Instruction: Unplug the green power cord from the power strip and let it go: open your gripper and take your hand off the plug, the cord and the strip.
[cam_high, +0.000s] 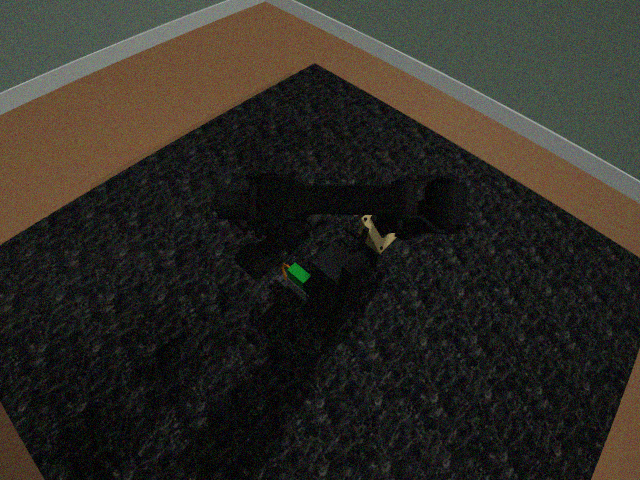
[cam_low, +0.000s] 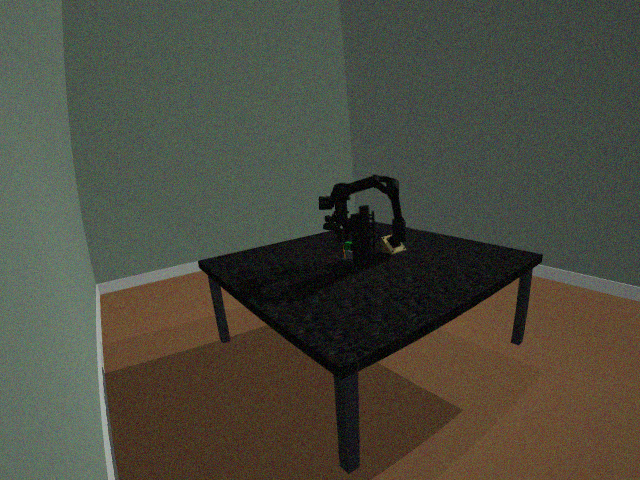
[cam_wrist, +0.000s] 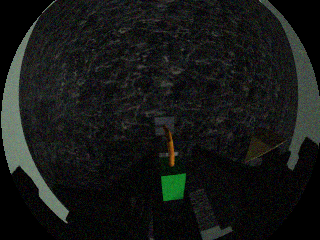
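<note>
My gripper tip is now 7 cm to the right of the green plug and 1 cm above it.
</note>
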